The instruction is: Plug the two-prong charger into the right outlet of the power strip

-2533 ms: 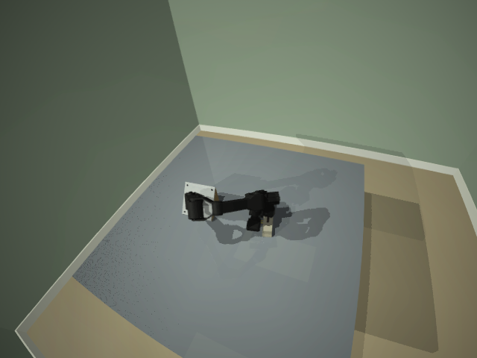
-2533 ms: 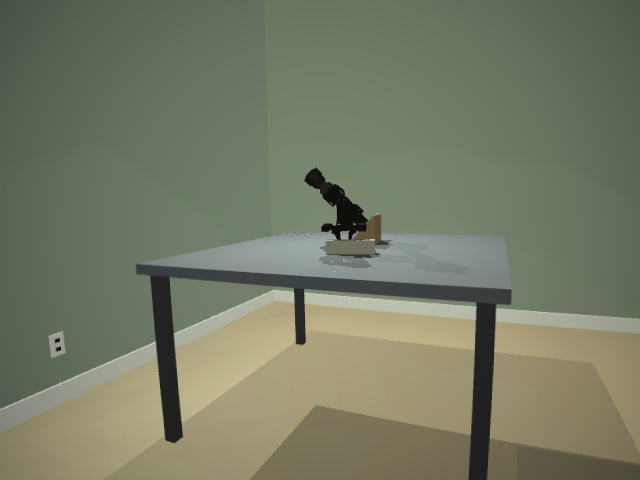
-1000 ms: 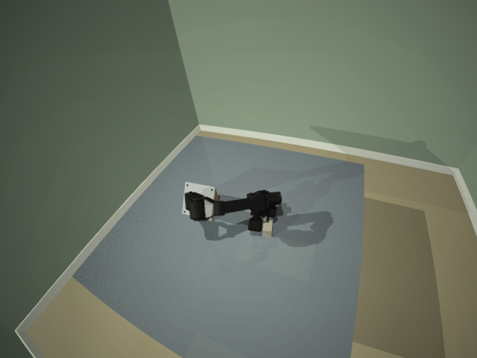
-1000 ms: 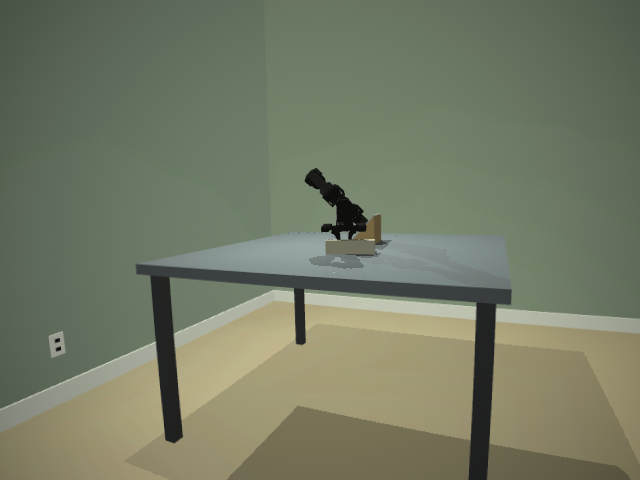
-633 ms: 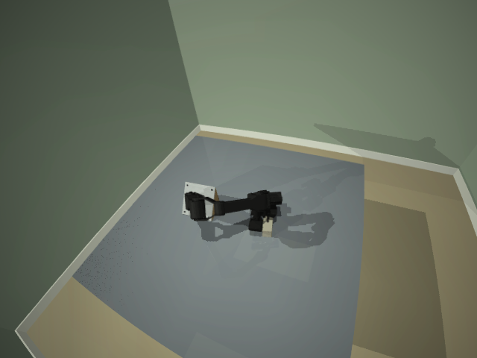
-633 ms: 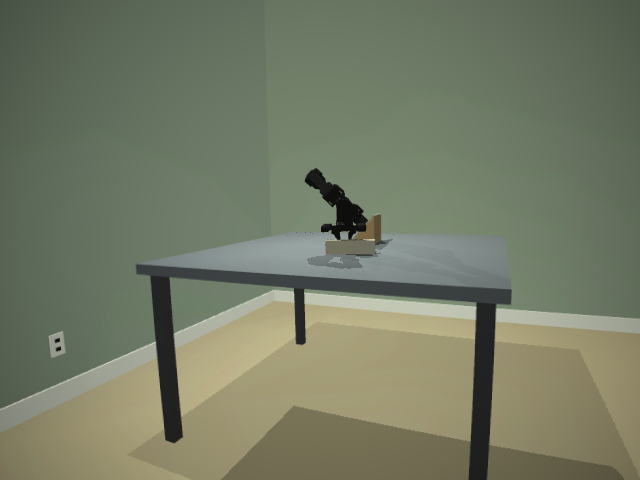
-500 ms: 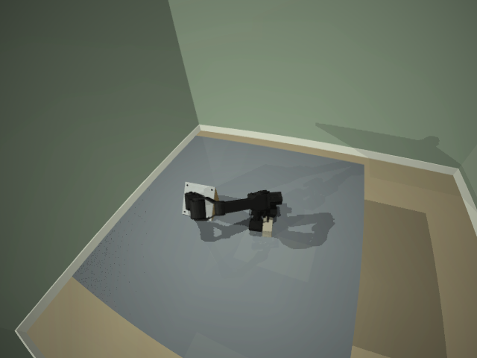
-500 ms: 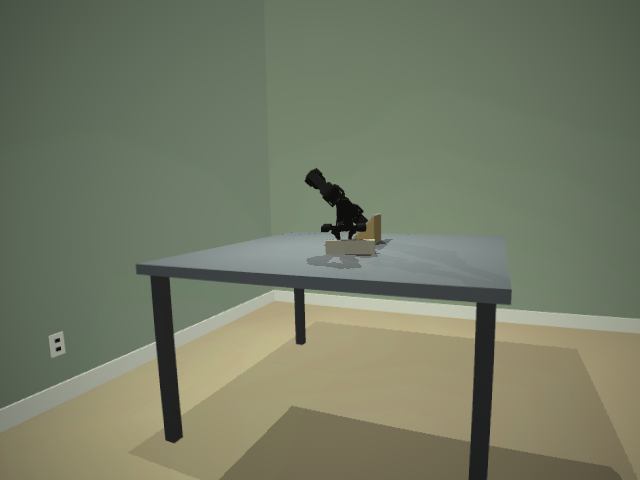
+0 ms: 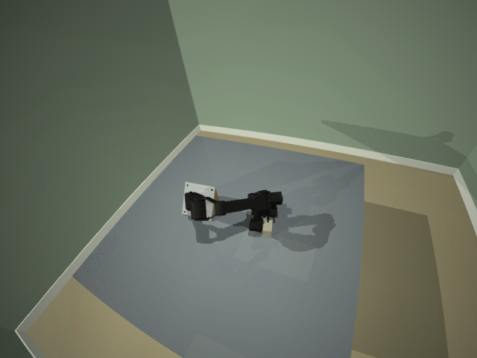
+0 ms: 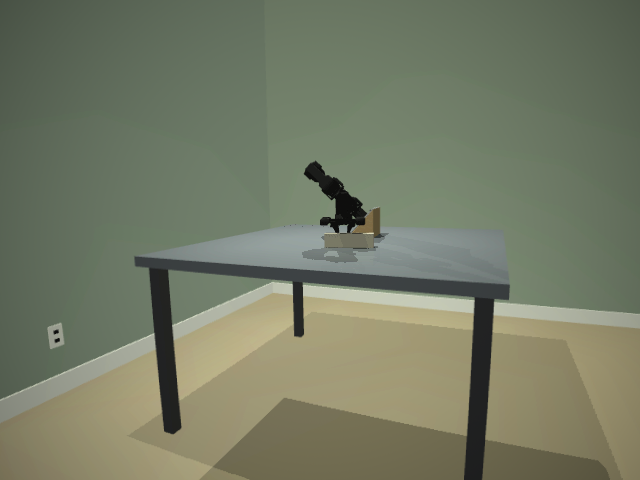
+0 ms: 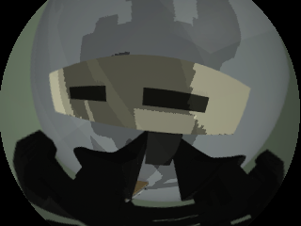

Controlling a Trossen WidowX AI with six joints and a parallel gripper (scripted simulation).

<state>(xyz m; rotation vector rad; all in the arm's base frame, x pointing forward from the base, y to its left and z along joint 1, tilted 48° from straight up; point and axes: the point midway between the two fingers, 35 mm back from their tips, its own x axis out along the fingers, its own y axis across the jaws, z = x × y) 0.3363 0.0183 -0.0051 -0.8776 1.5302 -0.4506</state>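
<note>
Now: gripper tip 2 cm short of the black two-prong charger and 1 cm below it.
</note>
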